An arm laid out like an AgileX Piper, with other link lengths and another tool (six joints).
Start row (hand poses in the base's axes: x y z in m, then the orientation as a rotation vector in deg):
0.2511, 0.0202, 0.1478, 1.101, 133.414, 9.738
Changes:
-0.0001, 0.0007, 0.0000, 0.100, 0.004, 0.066
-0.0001, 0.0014, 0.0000, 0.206, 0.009, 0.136
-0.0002, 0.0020, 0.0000, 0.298, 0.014, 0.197
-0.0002, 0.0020, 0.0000, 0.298, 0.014, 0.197
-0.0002, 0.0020, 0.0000, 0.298, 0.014, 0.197
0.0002, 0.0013, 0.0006, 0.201, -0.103, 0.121
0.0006, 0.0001, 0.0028, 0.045, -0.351, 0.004
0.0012, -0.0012, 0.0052, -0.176, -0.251, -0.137
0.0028, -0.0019, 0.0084, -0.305, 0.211, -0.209
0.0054, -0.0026, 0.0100, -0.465, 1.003, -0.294
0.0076, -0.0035, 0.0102, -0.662, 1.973, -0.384
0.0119, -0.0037, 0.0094, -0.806, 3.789, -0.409
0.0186, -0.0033, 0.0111, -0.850, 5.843, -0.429
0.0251, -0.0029, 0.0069, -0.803, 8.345, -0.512
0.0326, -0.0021, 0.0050, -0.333, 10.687, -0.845
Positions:
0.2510, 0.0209, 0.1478, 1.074, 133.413, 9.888
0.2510, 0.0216, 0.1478, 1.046, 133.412, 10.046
0.2509, 0.0222, 0.1478, 1.021, 133.412, 10.184
0.2509, 0.0222, 0.1478, 1.021, 133.412, 10.184
0.2509, 0.0222, 0.1478, 1.021, 133.412, 10.184
0.2513, 0.0215, 0.1484, 1.051, 133.300, 10.030
0.2517, 0.0203, 0.1506, 1.088, 133.060, 9.783
0.2523, 0.0190, 0.1530, 1.150, 133.171, 9.458
0.2539, 0.0183, 0.1562, 1.211, 133.639, 9.283
0.2565, 0.0176, 0.1578, 1.302, 134.437, 9.073
0.2587, 0.0167, 0.1580, 1.396, 135.415, 8.820
0.2630, 0.0165, 0.1572, 1.518, 137.236, 8.677
0.2697, 0.0169, 0.1589, 1.709, 139.286, 8.657
0.2762, 0.0173, 0.1547, 2.068, 141.773, 8.720
0.2837, 0.0181, 0.1528, 2.940, 144.051, 9.159

